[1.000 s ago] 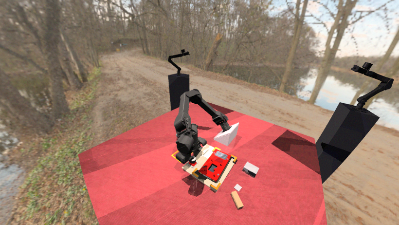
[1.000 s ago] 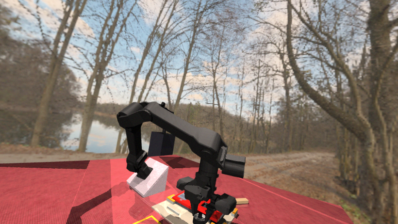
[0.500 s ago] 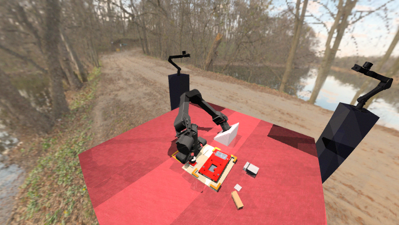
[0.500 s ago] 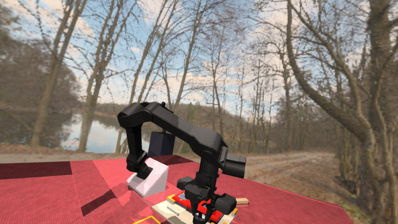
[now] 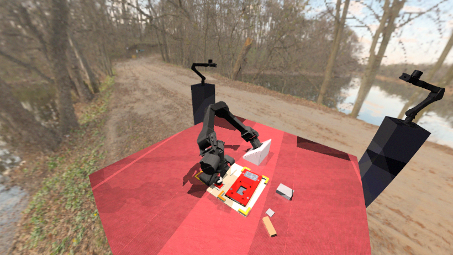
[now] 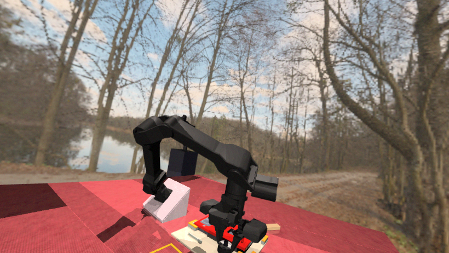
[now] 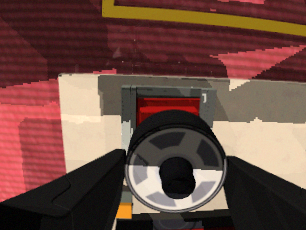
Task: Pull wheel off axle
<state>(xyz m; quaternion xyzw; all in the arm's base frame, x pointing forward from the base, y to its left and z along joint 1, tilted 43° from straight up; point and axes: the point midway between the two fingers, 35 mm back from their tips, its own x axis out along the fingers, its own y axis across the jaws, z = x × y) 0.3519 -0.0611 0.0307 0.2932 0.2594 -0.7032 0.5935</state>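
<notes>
My gripper tip is 1 cm above the thin dark post. The rest, counted from my gripper tip: wheel: right at my gripper tip; wooden block: 6 cm ahead, 29 cm to the left, 4 cm below.
</notes>
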